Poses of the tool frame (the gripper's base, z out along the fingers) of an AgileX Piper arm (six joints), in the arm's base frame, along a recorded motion.
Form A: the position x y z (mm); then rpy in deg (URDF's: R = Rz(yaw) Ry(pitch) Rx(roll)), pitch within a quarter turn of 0, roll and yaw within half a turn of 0.
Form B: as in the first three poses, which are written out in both.
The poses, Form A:
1: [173 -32 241 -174.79 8.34 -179.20]
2: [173 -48 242 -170.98 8.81 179.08]
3: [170 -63 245 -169.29 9.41 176.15]
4: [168 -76 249 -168.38 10.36 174.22]
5: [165 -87 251 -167.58 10.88 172.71]
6: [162 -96 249 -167.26 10.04 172.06]
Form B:
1:
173 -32 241
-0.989 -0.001 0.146
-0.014 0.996 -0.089
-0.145 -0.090 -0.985

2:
173 -48 242
-0.988 0.040 0.149
0.016 0.987 -0.159
-0.153 -0.155 -0.976

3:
170 -63 245
-0.984 0.096 0.148
0.066 0.978 -0.196
-0.163 -0.183 -0.969

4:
168 -76 249
-0.979 0.135 0.155
0.099 0.971 -0.218
-0.180 -0.198 -0.964

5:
165 -87 251
-0.974 0.164 0.156
0.125 0.964 -0.237
-0.189 -0.211 -0.959

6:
162 -96 249
-0.975 0.173 0.138
0.136 0.961 -0.242
-0.174 -0.217 -0.960

